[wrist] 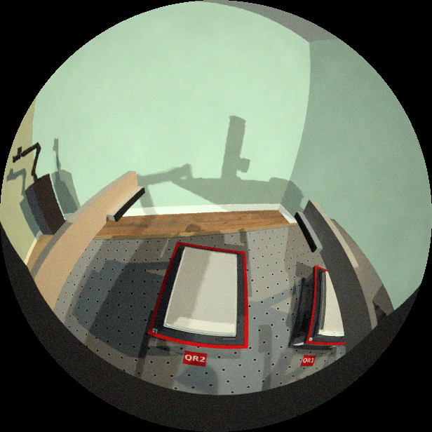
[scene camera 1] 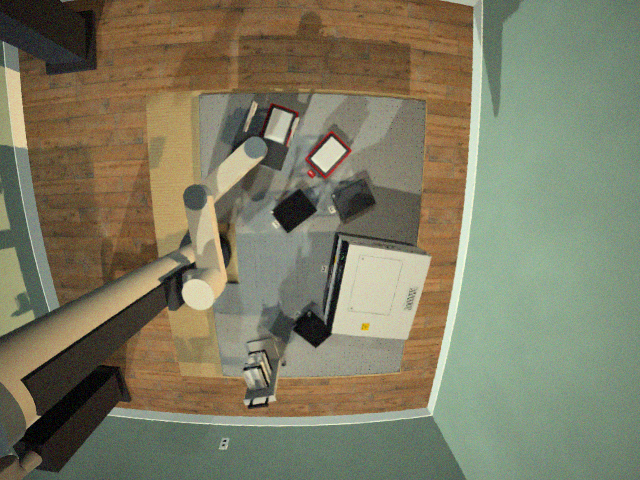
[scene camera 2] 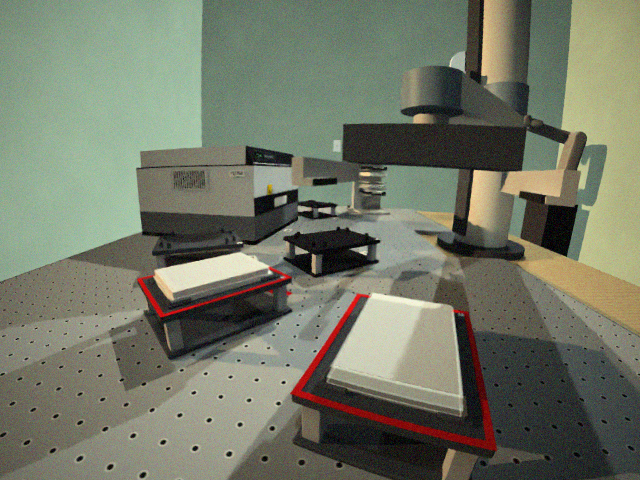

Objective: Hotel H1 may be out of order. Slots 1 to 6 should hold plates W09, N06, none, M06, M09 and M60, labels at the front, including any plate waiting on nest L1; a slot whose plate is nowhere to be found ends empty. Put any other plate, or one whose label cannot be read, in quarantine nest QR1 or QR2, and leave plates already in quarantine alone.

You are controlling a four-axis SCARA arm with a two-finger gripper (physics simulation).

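Frame: origin at the arm's base, x ahead, y left, z up, level; millimetres.
Seen in the pictures: gripper, between the fingertips: (scene camera 1: 276, 110) (scene camera 2: 421, 176); arm's base, origin of its link: (scene camera 2: 478, 247).
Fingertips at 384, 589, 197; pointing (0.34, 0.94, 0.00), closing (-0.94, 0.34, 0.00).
Offsets run from my fingertips to a thing's top centre, as dx, dy, dz. "*": to the spot under its first point.
My gripper (scene camera 1: 272, 122) (scene camera 2: 439, 180) (wrist: 222, 191) is open and empty, raised above nest QR2 {* -55, +22, -134} (scene camera 2: 480, 382) (wrist: 247, 300). A pale lidded plate {-9, -23, -120} (scene camera 1: 279, 124) (scene camera 2: 398, 351) (wrist: 202, 290) lies flat inside QR2's red border. Another pale plate {+202, -139, -120} (scene camera 1: 328, 155) (scene camera 2: 211, 276) (wrist: 329, 310) lies on nest QR1 {* +295, -118, -134} (scene camera 1: 350, 150) (wrist: 314, 300); my finger partly hides it in the wrist view. Hotel H1 (scene camera 2: 356, 198) holds several stacked plates {-123, -1126, +30} (scene camera 1: 256, 369) {* -134, -1194, -26} (scene camera 2: 373, 178); their labels and exact slots are unreadable. Which black nest is L1 cannot be told.
A black nest {+55, -381, -124} (scene camera 1: 294, 210) (scene camera 2: 330, 240) and a dark grey nest {+319, -327, -124} (scene camera 1: 353, 200) (scene camera 2: 196, 242) stand near QR1, bearing no plate. Another black nest {+140, -976, -128} (scene camera 1: 312, 328) (scene camera 2: 315, 206) stands beside the large white instrument {+404, -693, +59} (scene camera 1: 382, 289) (scene camera 2: 201, 180). The arm's column (scene camera 2: 488, 206) stands at the table's side.
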